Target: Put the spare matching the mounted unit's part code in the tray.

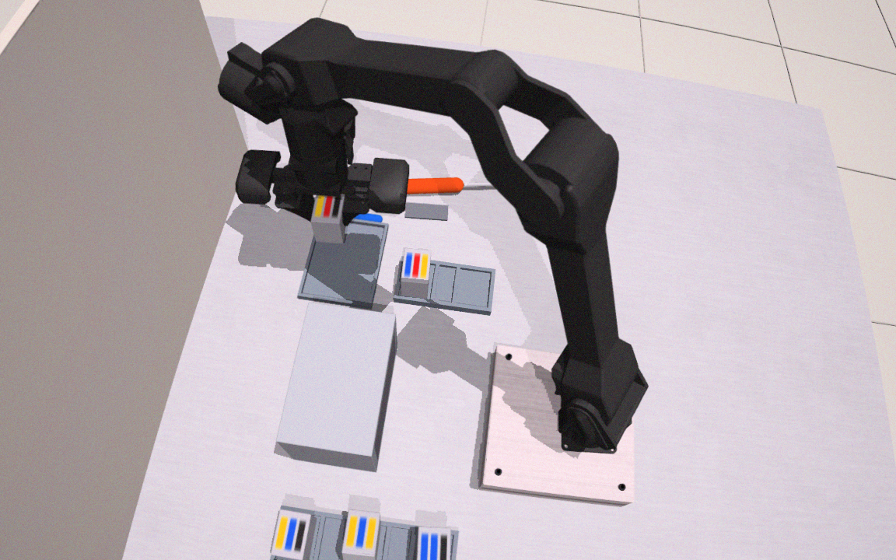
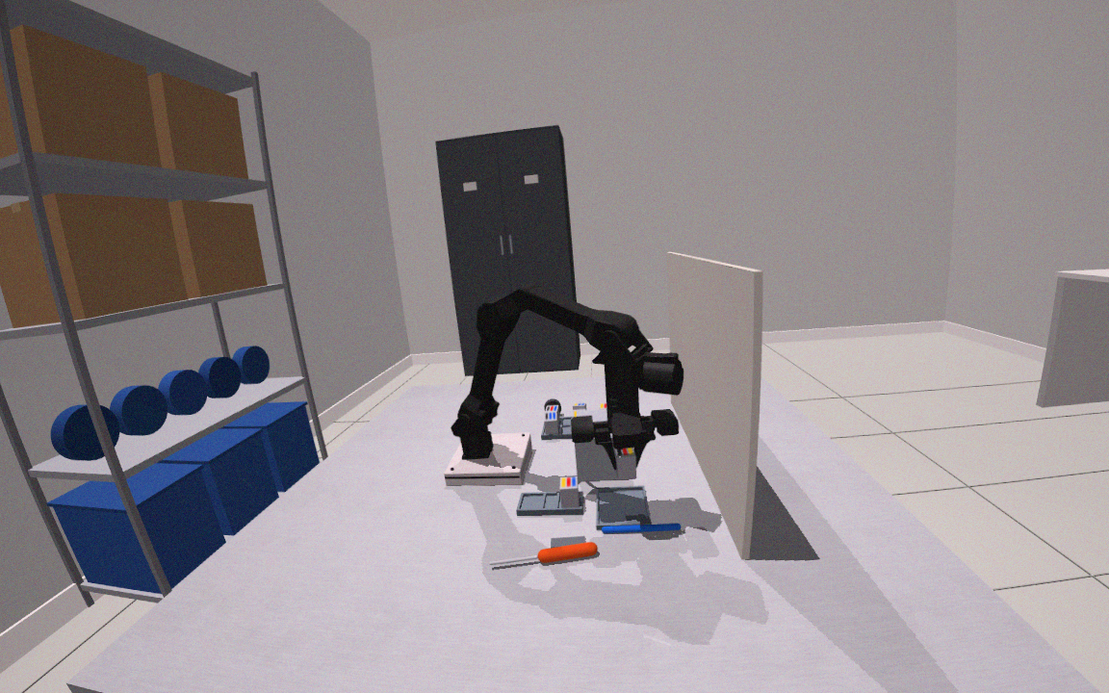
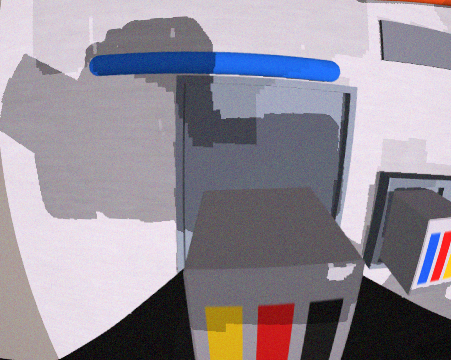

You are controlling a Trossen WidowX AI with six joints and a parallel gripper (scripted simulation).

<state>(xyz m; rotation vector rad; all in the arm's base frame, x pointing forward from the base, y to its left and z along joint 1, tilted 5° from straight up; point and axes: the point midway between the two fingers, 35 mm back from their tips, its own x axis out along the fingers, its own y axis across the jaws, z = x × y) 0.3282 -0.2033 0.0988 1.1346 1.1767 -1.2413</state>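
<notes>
My gripper tip is 1 cm past the grey tray and 9 cm above it. The rest, counted from my gripper tip: blue pen: 2 cm ahead, 7 cm to the right, 9 cm below; then grey rack: 15 cm behind, 3 cm to the left, 8 cm below; then spare: 2 cm above.
</notes>
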